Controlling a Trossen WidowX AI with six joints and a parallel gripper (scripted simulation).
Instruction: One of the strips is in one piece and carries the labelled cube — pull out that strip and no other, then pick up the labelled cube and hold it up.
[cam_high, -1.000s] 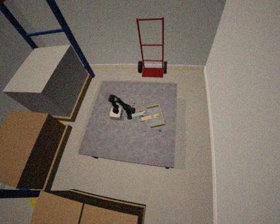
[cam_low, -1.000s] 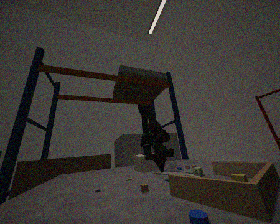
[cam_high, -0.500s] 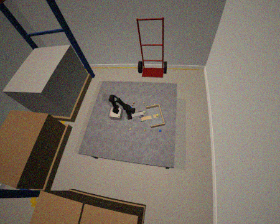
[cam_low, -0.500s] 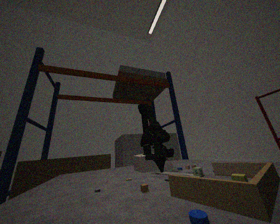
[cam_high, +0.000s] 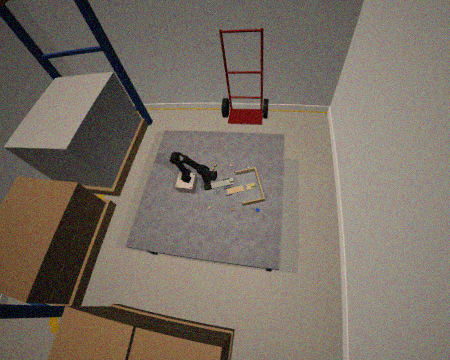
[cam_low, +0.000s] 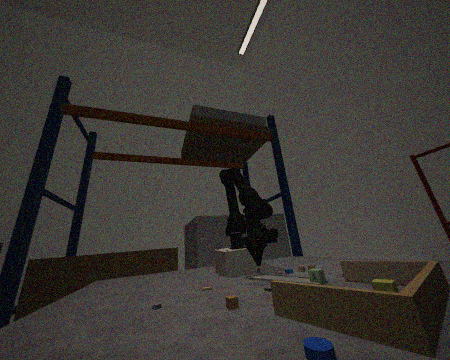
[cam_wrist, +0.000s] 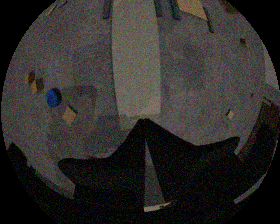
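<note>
Right now the tan strip is 240 mm ahead of my gripper tip, 40 mm below it and 30 mm to the left of it.
</note>
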